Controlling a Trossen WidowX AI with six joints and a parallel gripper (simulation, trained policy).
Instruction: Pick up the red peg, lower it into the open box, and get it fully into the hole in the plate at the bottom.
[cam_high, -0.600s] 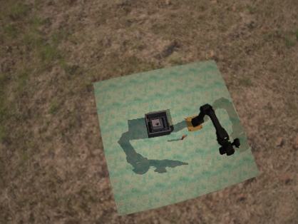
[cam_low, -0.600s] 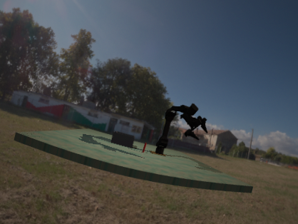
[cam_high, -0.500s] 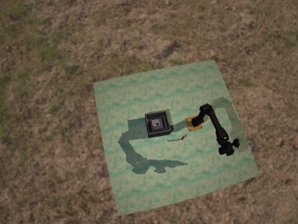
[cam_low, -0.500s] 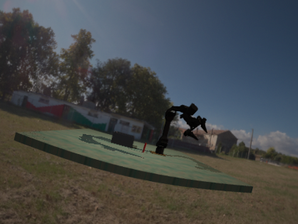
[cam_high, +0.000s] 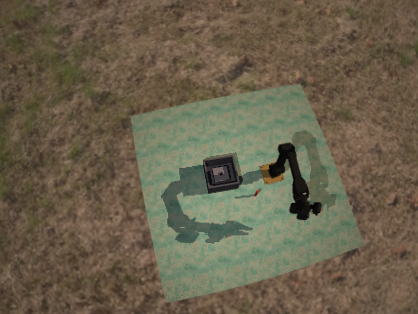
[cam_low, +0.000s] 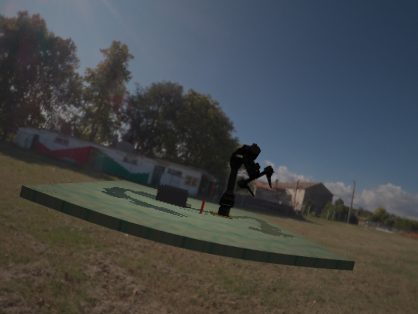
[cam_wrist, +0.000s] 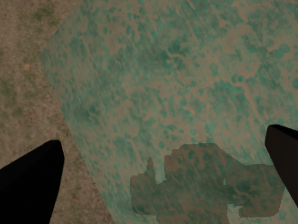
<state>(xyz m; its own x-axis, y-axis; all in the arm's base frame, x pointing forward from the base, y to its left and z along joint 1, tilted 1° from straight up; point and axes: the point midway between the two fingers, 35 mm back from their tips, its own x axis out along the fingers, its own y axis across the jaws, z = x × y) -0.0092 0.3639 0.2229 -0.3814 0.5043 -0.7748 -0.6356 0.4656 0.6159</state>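
Now: gripper tip 290 mm to the left of the red peg, 200 mm short of it and 160 mm above it. From my gripper tip the other things lie so: dark box 480 mm to the right, 360 mm ahead, 170 mm below; then grey plate 480 mm to the right, 360 mm ahead, 160 mm below.
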